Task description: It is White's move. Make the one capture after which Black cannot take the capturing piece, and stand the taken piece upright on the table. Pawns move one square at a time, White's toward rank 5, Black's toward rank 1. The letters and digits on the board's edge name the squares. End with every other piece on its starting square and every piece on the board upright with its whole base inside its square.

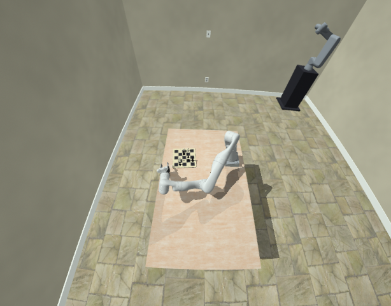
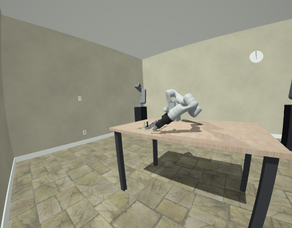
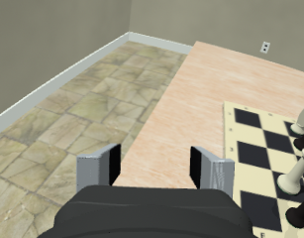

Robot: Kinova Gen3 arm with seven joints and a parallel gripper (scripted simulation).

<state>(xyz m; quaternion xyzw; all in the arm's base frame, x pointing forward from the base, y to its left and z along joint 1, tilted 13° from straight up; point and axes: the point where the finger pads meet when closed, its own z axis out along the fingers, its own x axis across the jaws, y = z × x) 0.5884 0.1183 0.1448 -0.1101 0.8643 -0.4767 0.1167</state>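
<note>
Right now my hand is 13 cm past the white chess piece, 8 cm to the left of it and 2 cm above it. The rest, counted from my hand: white piece (15 cm behind, 20 cm to the right, 4 cm below); chessboard (16 cm behind, 12 cm to the right, 6 cm below).
</note>
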